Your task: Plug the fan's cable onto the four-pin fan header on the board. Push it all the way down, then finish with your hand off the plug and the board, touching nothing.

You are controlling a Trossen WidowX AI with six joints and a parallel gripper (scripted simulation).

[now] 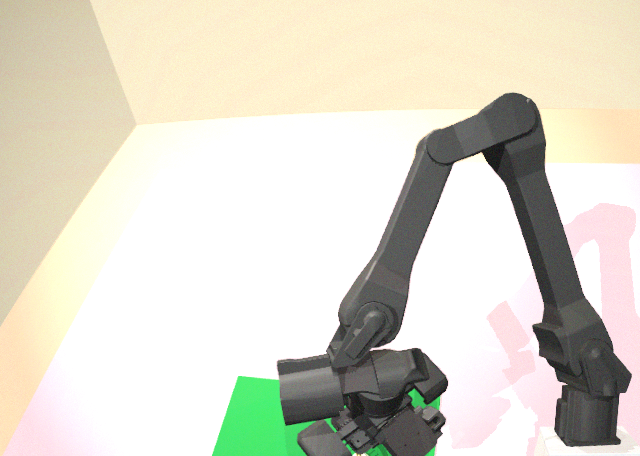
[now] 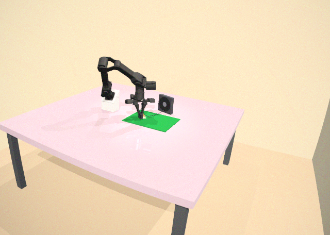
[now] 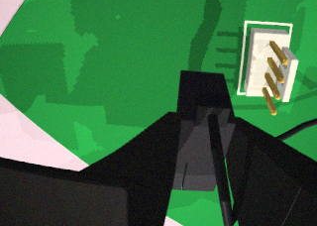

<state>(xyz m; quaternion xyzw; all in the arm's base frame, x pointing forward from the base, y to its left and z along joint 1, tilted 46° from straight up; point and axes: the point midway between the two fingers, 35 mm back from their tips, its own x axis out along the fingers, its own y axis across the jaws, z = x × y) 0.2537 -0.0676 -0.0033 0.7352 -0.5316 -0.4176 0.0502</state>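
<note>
My gripper tip is 30 mm to the right of the pale fan header, 30 mm above it and 10 mm short of it. Also, from my gripper tip: black fan 210 mm to the left, 90 mm ahead, 30 mm above; green board 70 mm ahead, 50 mm below, 30 mm to the left; dark fan plug 10 mm to the right, 10 mm below, 10 mm ahead.
</note>
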